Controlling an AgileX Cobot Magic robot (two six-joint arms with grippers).
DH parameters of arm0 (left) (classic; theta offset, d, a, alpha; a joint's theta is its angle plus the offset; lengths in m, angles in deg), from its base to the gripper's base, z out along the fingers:
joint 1: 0 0.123 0 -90
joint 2: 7.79 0 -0.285 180
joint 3: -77.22 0 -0.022 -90
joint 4: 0 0.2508 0 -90
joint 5: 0 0 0.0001 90
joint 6: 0 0.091 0 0
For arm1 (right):
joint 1: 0 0.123 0 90
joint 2: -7.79 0 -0.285 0
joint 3: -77.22 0 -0.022 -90
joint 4: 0 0.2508 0 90
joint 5: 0 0 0.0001 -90
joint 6: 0 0.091 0 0
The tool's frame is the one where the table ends.
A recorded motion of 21 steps. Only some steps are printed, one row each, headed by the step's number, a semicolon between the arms.
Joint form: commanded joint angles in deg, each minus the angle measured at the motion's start. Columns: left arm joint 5, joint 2, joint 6, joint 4, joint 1, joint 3; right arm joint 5, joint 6, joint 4, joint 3, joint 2, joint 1.
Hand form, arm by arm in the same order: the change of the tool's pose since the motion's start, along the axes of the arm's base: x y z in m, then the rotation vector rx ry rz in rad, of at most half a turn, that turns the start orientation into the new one. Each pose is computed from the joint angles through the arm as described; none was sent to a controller.
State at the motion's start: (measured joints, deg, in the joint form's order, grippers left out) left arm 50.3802 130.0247 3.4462 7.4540 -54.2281 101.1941; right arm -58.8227 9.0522 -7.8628 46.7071 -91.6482 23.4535
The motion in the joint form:
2: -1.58 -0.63 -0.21 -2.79 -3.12 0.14; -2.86 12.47 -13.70 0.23 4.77 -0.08
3: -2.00 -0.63 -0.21 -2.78 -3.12 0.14; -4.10 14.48 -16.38 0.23 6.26 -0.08
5: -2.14 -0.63 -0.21 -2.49 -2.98 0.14; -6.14 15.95 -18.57 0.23 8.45 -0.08
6: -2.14 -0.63 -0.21 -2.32 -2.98 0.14; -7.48 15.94 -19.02 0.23 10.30 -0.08
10: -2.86 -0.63 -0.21 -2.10 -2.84 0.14; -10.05 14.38 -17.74 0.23 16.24 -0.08
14: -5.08 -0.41 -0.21 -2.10 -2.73 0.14; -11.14 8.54 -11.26 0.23 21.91 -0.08
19: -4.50 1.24 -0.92 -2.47 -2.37 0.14; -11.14 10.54 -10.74 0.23 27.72 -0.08
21: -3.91 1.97 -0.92 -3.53 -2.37 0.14; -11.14 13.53 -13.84 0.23 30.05 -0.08
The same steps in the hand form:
2: -0.0228 -0.0188 0.0063 -0.0604 0.0156 -0.0342; 0.0024 -0.0198 0.0250 -0.1696 -0.1680 -0.0773
3: -0.0224 -0.0194 0.0065 -0.0665 0.0117 -0.0350; 0.0011 -0.0245 0.0326 -0.2044 -0.2031 -0.0908
5: -0.0211 -0.0187 0.0066 -0.0660 0.0065 -0.0349; -0.0028 -0.0300 0.0429 -0.2369 -0.2343 -0.1068
6: -0.0209 -0.0186 0.0066 -0.0645 0.0043 -0.0361; -0.0070 -0.0328 0.0506 -0.2433 -0.2491 -0.1128
10: -0.0192 -0.0188 0.0070 -0.0732 -0.0052 -0.0366; -0.0218 -0.0381 0.0724 -0.2099 -0.2898 -0.1248
14: -0.0167 -0.0213 0.0064 -0.1027 -0.0235 -0.0386; -0.0396 -0.0364 0.0885 -0.0933 -0.2883 -0.0925
19: -0.0147 -0.0196 -0.0079 -0.0766 0.0050 -0.0160; -0.0535 -0.0416 0.1066 -0.0385 -0.3816 -0.1405
21: -0.0161 -0.0196 -0.0144 -0.0666 0.0311 -0.0064; -0.0574 -0.0480 0.1152 -0.0586 -0.4526 -0.1767

